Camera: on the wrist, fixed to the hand. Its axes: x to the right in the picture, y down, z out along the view.
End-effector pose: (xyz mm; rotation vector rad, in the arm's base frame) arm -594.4 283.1 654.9 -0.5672 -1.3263 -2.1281
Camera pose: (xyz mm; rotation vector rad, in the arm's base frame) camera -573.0 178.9 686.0 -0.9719 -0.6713 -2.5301
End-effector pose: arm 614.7 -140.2 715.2 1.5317 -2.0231 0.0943
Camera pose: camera 579.0 -108.5 815.2 1.1323 -1.8980 -0.6030
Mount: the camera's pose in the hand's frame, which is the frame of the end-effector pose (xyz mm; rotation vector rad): 27.8 71.4 -80.1 -0.6379 -0.1302 0.0131
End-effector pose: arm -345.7 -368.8 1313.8 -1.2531 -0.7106 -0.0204
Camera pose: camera -257.8 -404.0 1256.1 -1.8812 -0.8415 -0.1667
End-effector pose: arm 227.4 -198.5 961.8 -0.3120 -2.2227 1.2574
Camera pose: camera 245.7 -90.7 943.7 -0.4922 -2.6939 0.5498
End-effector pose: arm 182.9 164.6 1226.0 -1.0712 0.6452 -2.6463
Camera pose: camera 109.3 117.2 1158.0 -1.3585 1.5161 -2.3737
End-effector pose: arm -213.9 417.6 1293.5 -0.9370 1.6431 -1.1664
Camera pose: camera -304.3 434.6 1231.7 -1.3561 1.9433 -0.5473
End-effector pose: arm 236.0 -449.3 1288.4 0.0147 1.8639 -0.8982
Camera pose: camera 187.6 -361.3 1241.4 -0.4121 1.9460 -0.2570
